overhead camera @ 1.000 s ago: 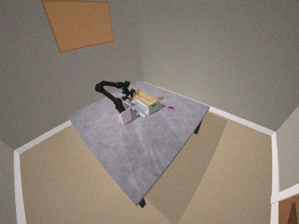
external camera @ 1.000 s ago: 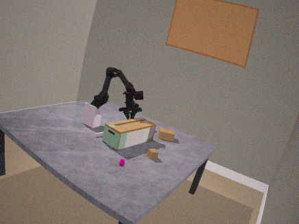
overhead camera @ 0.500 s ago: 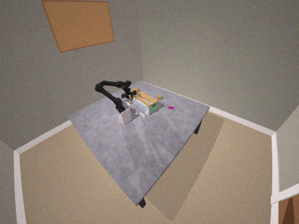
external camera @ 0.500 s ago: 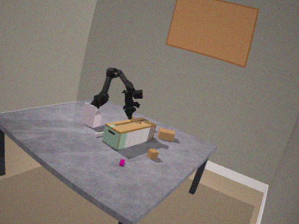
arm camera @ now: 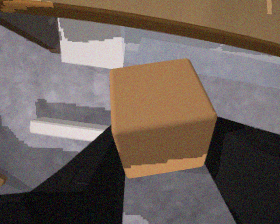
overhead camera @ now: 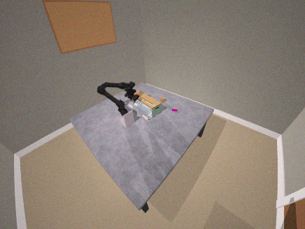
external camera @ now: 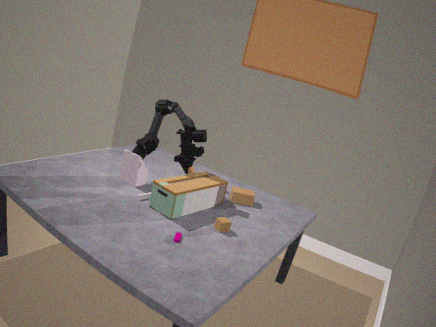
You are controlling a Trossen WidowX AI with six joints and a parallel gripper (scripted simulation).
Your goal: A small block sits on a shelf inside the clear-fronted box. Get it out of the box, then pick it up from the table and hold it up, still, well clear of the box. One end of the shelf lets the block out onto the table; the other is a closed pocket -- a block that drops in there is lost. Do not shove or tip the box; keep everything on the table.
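My gripper tip is now 10 mm short of the tan block and 10 mm below it. From my gripper tip the other things lie so: magenta piece (240 mm ahead, 430 mm to the right, 110 mm below); box (60 mm ahead, 110 mm to the right, 50 mm below).
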